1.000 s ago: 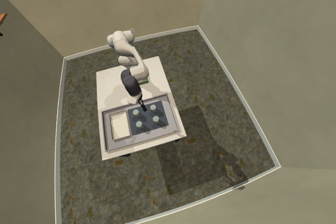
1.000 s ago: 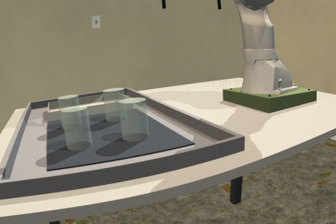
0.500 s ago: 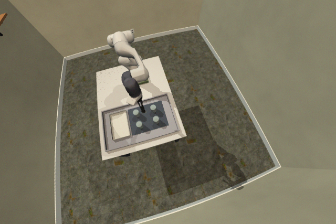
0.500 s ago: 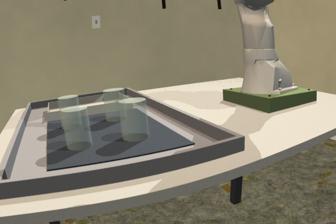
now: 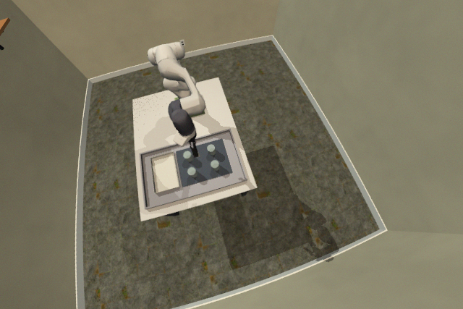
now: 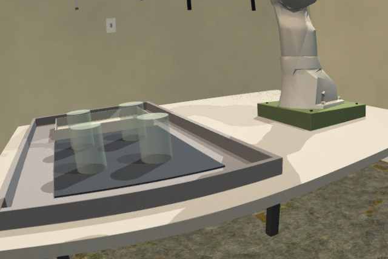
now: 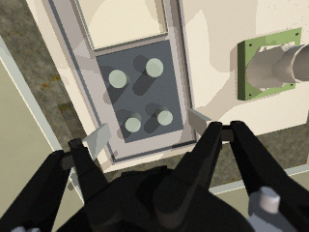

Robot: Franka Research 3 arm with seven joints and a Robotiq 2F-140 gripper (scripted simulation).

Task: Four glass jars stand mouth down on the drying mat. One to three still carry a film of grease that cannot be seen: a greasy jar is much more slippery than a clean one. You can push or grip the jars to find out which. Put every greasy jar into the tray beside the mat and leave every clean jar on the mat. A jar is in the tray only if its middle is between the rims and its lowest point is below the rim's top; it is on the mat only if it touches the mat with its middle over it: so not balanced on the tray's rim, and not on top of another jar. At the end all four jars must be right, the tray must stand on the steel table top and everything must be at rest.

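My hand is 10 mm short of the dark mat, 10 mm to the left of it and 340 mm above it. Round my hand: cream tray: 20 mm behind, 330 mm to the right, 330 mm below.
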